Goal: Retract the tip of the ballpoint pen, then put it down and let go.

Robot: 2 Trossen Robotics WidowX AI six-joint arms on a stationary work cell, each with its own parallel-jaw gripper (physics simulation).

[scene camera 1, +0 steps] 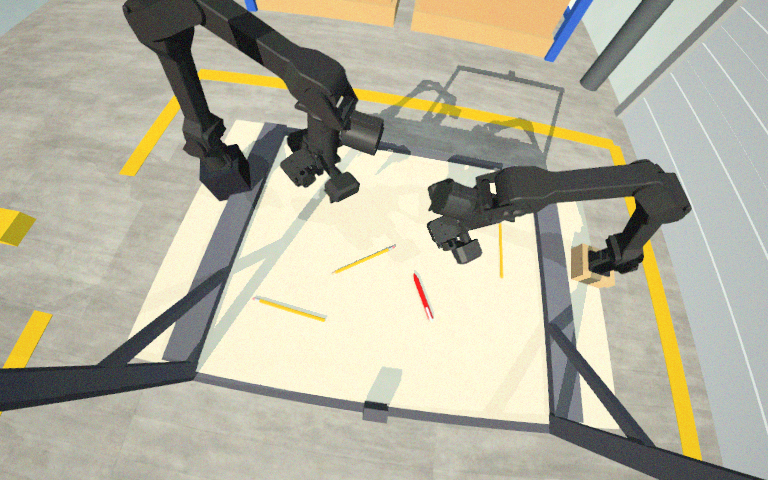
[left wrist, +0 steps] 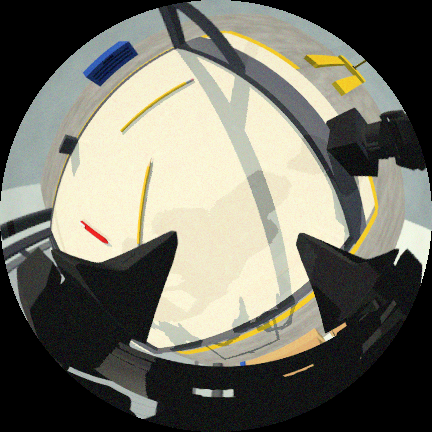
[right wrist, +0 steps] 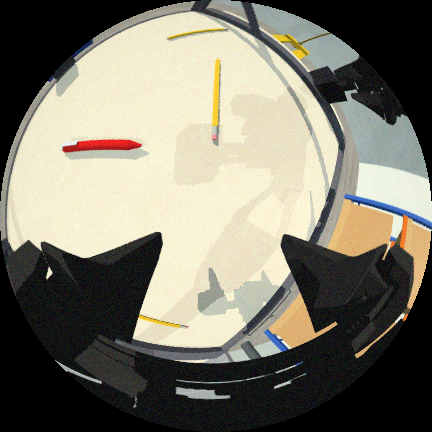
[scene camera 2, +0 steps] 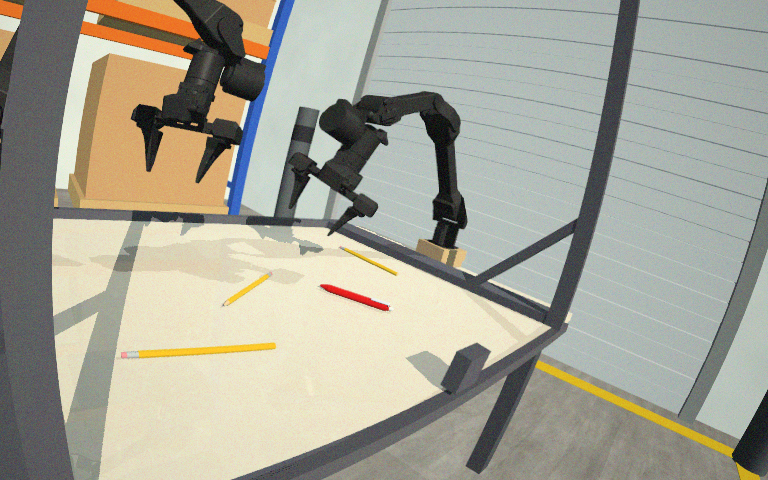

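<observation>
The red ballpoint pen lies flat on the cream table top. Its pointed end faces up the picture in scene camera 1; its other end has a white clip. Whether the writing tip is out is too small to tell. My right gripper is open and empty, above the table beyond the pen's pointed end. My left gripper is open and empty, high over the far left part of the table in scene camera 1.
A yellow pencil lies left of the pen in scene camera 1. Another pencil lies farther left, and a third pencil lies right. A dark block stands at the near edge.
</observation>
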